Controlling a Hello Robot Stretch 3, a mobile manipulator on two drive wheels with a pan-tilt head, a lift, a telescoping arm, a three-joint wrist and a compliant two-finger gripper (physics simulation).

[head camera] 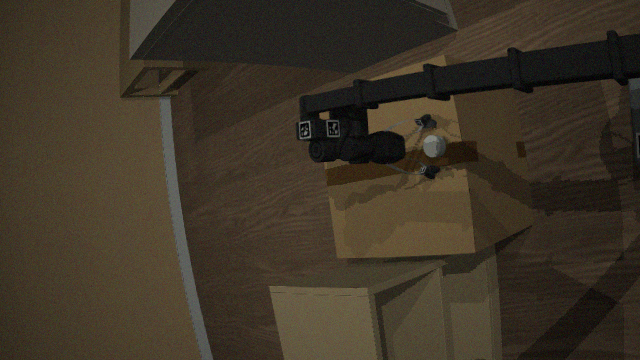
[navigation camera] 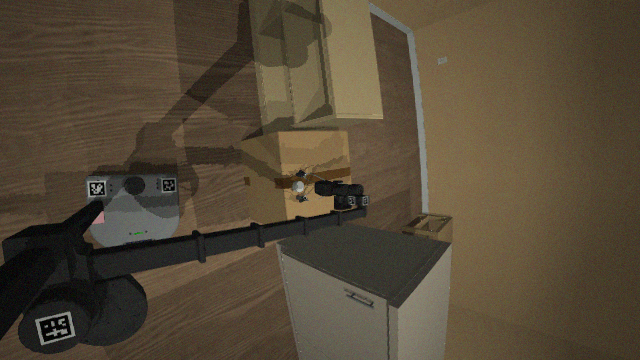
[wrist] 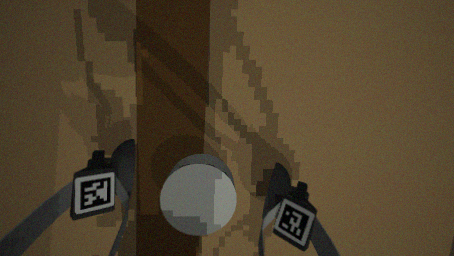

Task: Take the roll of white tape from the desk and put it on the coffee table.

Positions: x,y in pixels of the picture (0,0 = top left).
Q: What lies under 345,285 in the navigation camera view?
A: A cabinet.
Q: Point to a cardboard box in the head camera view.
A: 481,195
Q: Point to a roll of white tape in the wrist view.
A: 198,198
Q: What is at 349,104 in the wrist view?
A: A cardboard box.
